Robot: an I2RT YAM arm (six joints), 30 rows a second.
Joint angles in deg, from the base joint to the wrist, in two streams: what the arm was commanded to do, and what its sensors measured. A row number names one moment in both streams.
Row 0, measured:
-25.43 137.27 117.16 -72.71 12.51 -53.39
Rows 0 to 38, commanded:
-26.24 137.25 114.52 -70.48 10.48 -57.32
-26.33 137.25 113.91 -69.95 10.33 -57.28
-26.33 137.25 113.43 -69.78 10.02 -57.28
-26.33 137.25 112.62 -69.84 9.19 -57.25
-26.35 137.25 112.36 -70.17 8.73 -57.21
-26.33 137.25 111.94 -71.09 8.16 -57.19
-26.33 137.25 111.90 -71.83 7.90 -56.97
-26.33 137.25 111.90 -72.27 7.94 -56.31
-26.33 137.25 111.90 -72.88 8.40 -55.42
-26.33 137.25 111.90 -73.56 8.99 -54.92
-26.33 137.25 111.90 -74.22 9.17 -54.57
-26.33 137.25 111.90 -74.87 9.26 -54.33
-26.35 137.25 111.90 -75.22 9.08 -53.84
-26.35 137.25 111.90 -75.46 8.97 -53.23
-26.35 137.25 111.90 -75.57 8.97 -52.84
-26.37 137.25 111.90 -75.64 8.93 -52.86
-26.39 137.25 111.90 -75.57 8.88 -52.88
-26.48 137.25 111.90 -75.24 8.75 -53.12
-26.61 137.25 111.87 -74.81 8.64 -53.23
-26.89 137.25 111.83 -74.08 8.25 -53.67
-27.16 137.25 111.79 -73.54 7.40 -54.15
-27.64 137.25 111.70 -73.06 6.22 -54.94
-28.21 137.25 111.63 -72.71 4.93 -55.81
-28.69 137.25 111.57 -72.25 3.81 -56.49
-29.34 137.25 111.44 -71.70 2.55 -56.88
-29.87 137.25 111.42 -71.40 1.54 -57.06
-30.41 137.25 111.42 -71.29 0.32 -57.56
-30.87 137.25 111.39 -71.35 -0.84 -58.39
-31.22 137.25 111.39 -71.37 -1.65 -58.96
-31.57 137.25 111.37 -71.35 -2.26 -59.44
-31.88 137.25 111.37 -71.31 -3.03 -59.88
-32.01 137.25 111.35 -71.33 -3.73 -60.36
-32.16 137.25 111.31 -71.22 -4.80 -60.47
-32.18 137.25 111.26 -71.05 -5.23 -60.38
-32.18 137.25 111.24 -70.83 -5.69 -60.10
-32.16 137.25 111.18 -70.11 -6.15 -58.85
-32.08 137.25 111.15 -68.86 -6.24 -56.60
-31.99 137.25 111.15 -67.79 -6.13 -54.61
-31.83 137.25 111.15 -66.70 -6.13 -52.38
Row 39, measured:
-32.16 136.44 112.12 -69.43 -2.79 -57.87
